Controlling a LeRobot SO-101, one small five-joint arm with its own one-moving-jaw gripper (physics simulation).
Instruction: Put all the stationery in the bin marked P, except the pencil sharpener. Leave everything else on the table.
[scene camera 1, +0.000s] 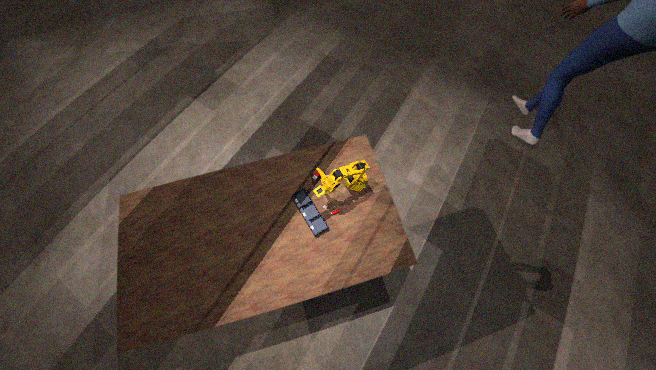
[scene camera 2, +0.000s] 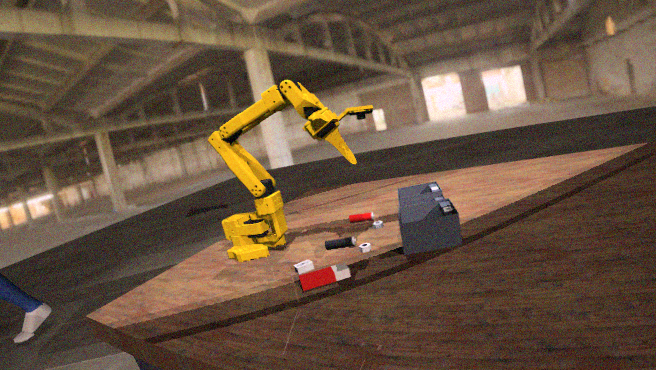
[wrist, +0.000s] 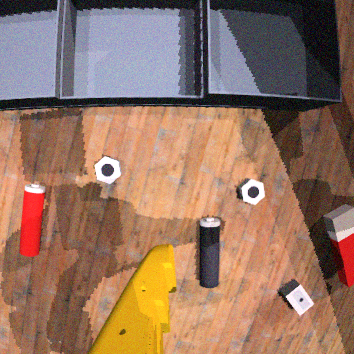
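Pixels of known places: hand, tool point: (scene camera 2: 353, 161) (wrist: 173, 261); arm's base, link origin: (scene camera 1: 353, 184) (scene camera 2: 266, 249).
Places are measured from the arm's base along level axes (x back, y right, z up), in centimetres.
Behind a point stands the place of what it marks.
Observation:
A red-and-white eraser (scene camera 1: 316, 175) @(x -19.0, y 10.5, z 1.3 cm) (scene camera 2: 317, 278) @(x -18.3, y 12.6, z 1.2 cm) (wrist: 346, 255) @(x -17.8, y 10.7, z 1.3 cm) lies on the table, cut off by the right edge of the wrist view. The pencil sharpener (scene camera 2: 303, 265) @(x -13.8, y 8.6, z 1.1 cm) (wrist: 300, 299) @(x -13.4, y 8.0, z 1.1 cm), a small pale block, lies beside it. The dark three-part bin row (scene camera 1: 311, 214) @(x -27.6, y -10.8, z 0.7 cm) (scene camera 2: 430, 230) @(x -31.5, y 2.8, z 3.0 cm) stands beyond them. The P bin (wrist: 25, 60) @(x -25.2, y -16.4, z 0.7 cm) is the left one in the wrist view, partly cut off; its floor there looks bare. No label is readable. My gripper (scene camera 2: 354, 159) (wrist: 167, 247) is fully open and empty, high above the table; one jaw shows in the wrist view, left of the eraser.
A red battery (scene camera 1: 335, 212) @(x -14.8, y -13.4, z 1.2 cm) (scene camera 2: 361, 217) @(x -14.8, y -12.5, z 0.9 cm) (wrist: 31, 222) @(x -14.7, y -12.9, z 1.4 cm) and a black battery (scene camera 2: 339, 243) @(x -15.8, y 0.2, z 0.9 cm) (wrist: 209, 255) @(x -15.6, y -0.5, z 1.4 cm) lie on the table (scene camera 1: 280, 285) @(x -51.5, y -41.2, z 0.0 cm). Two hex nuts, one (scene camera 2: 377, 224) @(x -19.7, y -8.0, z 0.8 cm) (wrist: 107, 170) @(x -19.4, y -8.7, z 0.9 cm) near the red battery and one (scene camera 2: 364, 247) @(x -20.9, y 2.0, z 0.8 cm) (wrist: 252, 191) @(x -20.6, y 1.3, z 0.9 cm) near the black battery, lie before the bins.

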